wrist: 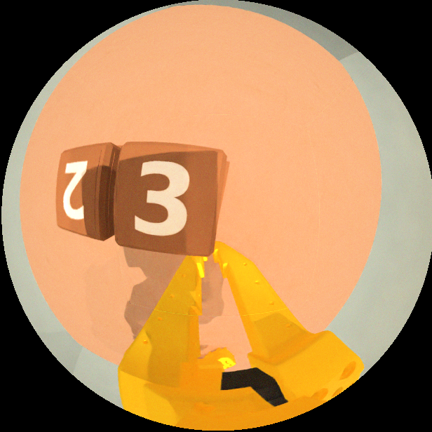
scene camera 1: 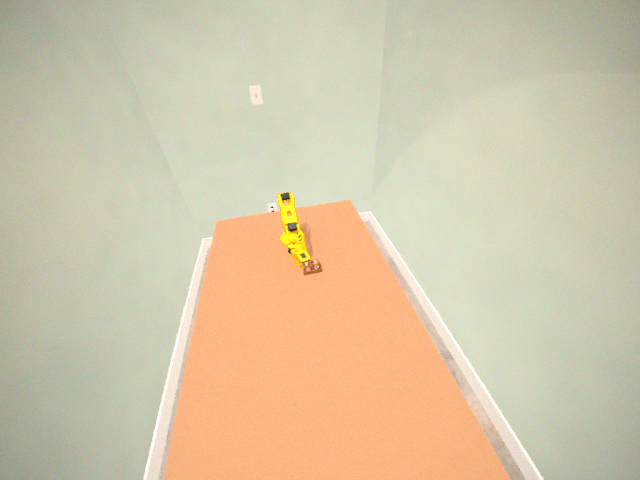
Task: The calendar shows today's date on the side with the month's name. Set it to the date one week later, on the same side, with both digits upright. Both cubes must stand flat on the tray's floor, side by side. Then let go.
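In the wrist view a brown cube [wrist: 167,200] shows a white 3, upright in this picture. Left of it, close beside it, another brown cube [wrist: 74,192] shows a white 2 that looks upside down. My gripper [wrist: 206,257] [scene camera 1: 304,262] is shut and empty. Its tips are at the near lower right corner of the 3 cube; whether they touch it I cannot tell. In the scene view the brown calendar [scene camera 1: 312,267] is small, right at the gripper's end, and its digits cannot be read. The tray is hard to make out, so I cannot tell if the cubes stand flat.
The calendar stands on a long orange table top [scene camera 1: 310,361], near its far end. My yellow arm reaches in from the far edge. A pale rail [scene camera 1: 444,330] runs along the right side and another pale rail [scene camera 1: 180,341] along the left.
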